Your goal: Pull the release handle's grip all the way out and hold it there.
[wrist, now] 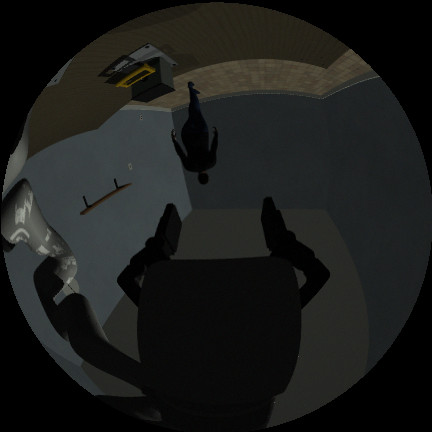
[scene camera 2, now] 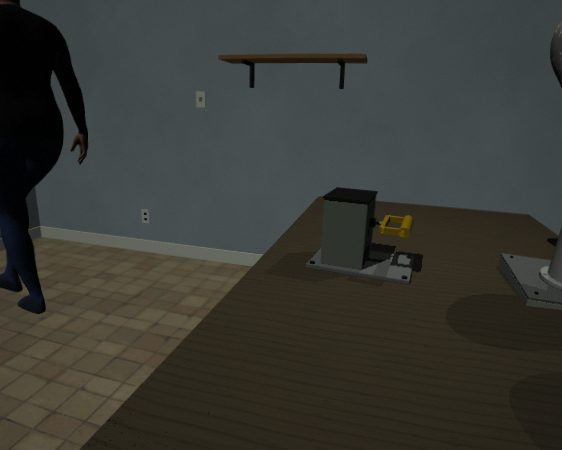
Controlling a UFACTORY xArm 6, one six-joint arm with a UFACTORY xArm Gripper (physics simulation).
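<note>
The release handle has a yellow grip (scene camera 2: 407, 226) (wrist: 135, 76), a bar on a frame, on the side of an upright grey-green box (scene camera 2: 345, 231) (wrist: 160, 73) with a black top. A short thin rod shows between the frame and the box in the scene view. The box stands on a grey base plate (scene camera 2: 385, 270) fixed on the table. My gripper (wrist: 219, 209) is wide open with nothing between its fingers, well away from the grip, which shows at the upper left of the wrist view. The gripper does not show in the scene view.
The brown wooden table (scene camera 2: 300, 360) carries my arm's base plate (scene camera 2: 520, 275) at the right. A person (scene camera 2: 30, 125) (wrist: 196, 135) stands on the tiled floor beyond the table's left edge. A wall shelf (scene camera 2: 295, 58) (wrist: 106, 199) hangs above. My arm's links (wrist: 40, 225) show at the left of the wrist view.
</note>
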